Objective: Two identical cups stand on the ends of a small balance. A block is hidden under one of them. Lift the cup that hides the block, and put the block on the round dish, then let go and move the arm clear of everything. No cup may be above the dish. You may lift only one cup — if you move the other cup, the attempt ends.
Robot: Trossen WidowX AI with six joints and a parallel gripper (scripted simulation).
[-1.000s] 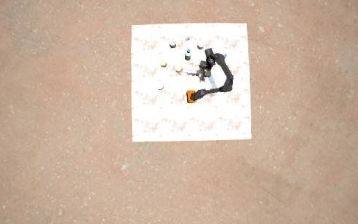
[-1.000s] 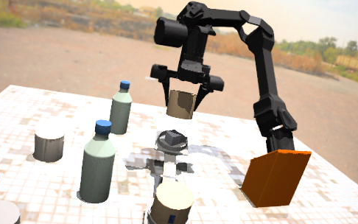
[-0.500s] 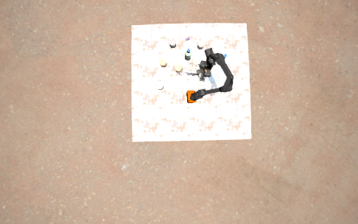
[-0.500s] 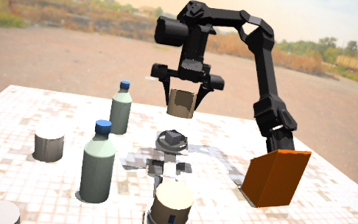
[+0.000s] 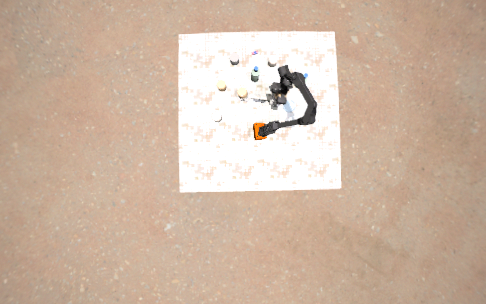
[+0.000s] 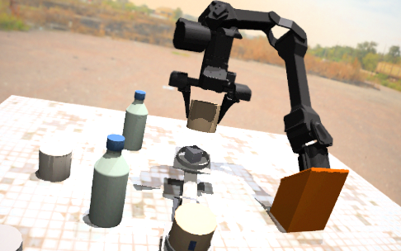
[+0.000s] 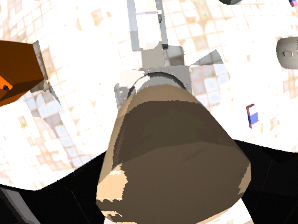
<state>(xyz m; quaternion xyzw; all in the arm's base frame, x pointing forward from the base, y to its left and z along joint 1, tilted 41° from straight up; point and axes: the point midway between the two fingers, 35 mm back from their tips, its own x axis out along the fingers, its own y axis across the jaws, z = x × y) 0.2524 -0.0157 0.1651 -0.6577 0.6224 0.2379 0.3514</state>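
The balance beam is 130 mm to the left of my gripper tip, 130 mm below it and 20 mm ahead of it.
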